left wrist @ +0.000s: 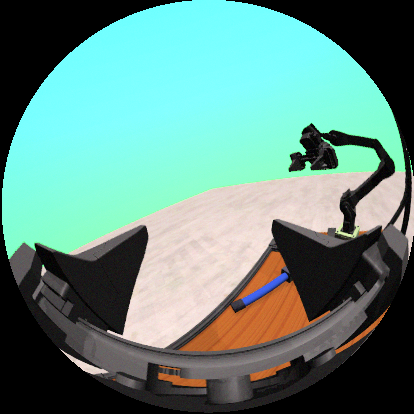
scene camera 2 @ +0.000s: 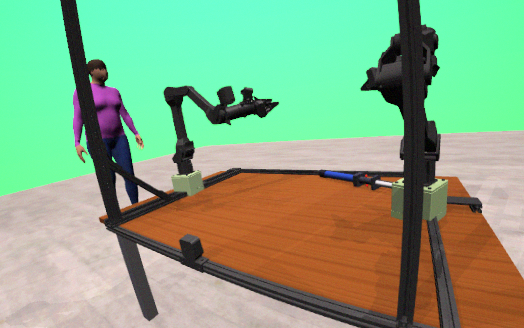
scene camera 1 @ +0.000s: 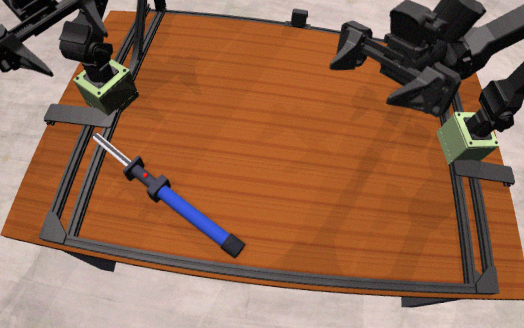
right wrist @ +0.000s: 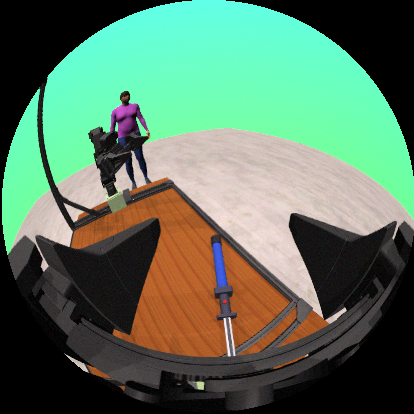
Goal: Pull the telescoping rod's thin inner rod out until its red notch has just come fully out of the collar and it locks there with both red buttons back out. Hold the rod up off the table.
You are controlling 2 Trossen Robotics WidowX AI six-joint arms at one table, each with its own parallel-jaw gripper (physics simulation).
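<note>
The telescoping rod lies at the left front in scene camera 1. Its blue tube (scene camera 1: 195,215) (scene camera 2: 339,175) (left wrist: 265,291) (right wrist: 219,265) has a black end cap (scene camera 1: 233,245) (right wrist: 216,239). A red button (scene camera 1: 145,175) (right wrist: 224,301) shows on the dark collar; scene camera 2 shows red on two sides. The silver inner rod (scene camera 1: 112,148) (scene camera 2: 383,184) (right wrist: 229,335) sticks out across the side rails. No red notch shows. My left gripper (scene camera 1: 361,85) (scene camera 2: 276,104) (left wrist: 210,229) is open, empty, high and far from the rod. My right gripper (scene camera 2: 365,88) (left wrist: 298,169) (right wrist: 227,222) is open and empty, raised above the table.
The right arm's green base (scene camera 1: 106,90) stands close to the inner rod's end. The left arm's green base (scene camera 1: 467,140) (scene camera 2: 187,183) is across the table. A dark frame rail (scene camera 1: 250,270) runs along the front edge. An upright post (scene camera 2: 411,150) stands beside the right base in scene camera 2.
</note>
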